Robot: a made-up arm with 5 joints.
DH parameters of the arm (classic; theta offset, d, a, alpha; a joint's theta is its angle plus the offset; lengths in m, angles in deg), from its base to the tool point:
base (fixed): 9.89 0 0.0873 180
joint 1: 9.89 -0.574 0.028 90
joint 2: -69.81 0 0.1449 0
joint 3: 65.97 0 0.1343 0
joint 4: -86.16 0.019 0.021 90
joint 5: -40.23 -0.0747 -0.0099 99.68
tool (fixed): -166.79 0.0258 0 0
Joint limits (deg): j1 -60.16..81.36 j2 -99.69..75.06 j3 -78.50..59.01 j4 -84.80..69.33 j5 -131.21..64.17
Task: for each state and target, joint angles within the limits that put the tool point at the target. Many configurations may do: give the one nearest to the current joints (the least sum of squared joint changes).
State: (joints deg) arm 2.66 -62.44 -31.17 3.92 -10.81
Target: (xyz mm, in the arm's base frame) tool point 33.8 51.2 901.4
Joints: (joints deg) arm 21.54 -57.84 -32.67 2.63 -19.03
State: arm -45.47 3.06 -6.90 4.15 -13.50
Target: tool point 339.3 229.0 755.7
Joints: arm -38.07 27.48 -46.46 -8.83 -14.31
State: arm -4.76 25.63 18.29 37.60 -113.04
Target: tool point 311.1 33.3 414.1
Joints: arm 7.17 52.03 17.86 33.61 -115.44
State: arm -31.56 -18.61 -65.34 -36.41 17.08
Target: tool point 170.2 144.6 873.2
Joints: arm -57.64 13.19 -62.15 -64.43 21.03
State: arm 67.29 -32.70 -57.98 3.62 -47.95
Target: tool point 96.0 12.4 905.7
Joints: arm 75.67 -46.86 -38.73 23.30 -7.11
